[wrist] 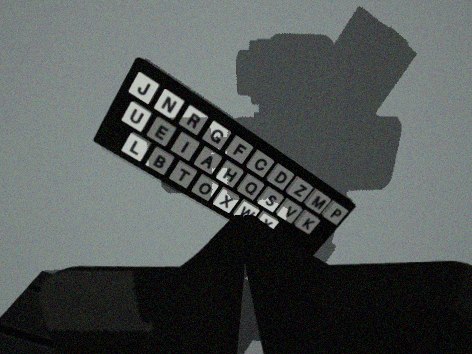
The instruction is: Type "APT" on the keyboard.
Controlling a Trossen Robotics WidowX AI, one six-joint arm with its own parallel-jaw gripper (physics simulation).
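Places are measured from the arm's base along level axes (x right, y ahead, z up), in millimetres.
Where they show: gripper, fingertip midpoint: (243, 225).
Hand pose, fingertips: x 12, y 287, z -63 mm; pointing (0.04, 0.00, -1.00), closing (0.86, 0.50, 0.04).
Note:
Each offset is from my fingertips to the top centre of the thing. "*": to the spot under its first point. Level surfaces: height alone.
The black keyboard @(* dz -88, dx -87, dy -17 mm) (111, 125) lies tilted across the middle of the wrist view, its upper-left end at the J key and its lower-right end near the P key. The A key @(dz -83, dx -17, dy -5 mm) (207, 160) is in the middle row, in shadow. The T key @(dz -83, dx -28, dy -23 mm) (184, 175) is in the bottom row, between B and O. The P key @(dz -83, dx +92, dy +7 mm) (335, 213) is at the right end of the top row. My gripper (243, 225) is shut and empty. Its dark tips overlap the keyboard's lower edge in the view, hiding part of the W and Y keys. Whether the tips touch the keyboard cannot be told.
A grey surface @(dz -99 mm) (65, 210) surrounds the keyboard. A large dark shadow (320, 115) of the arm falls on the surface above and right of the keyboard and across many keys.

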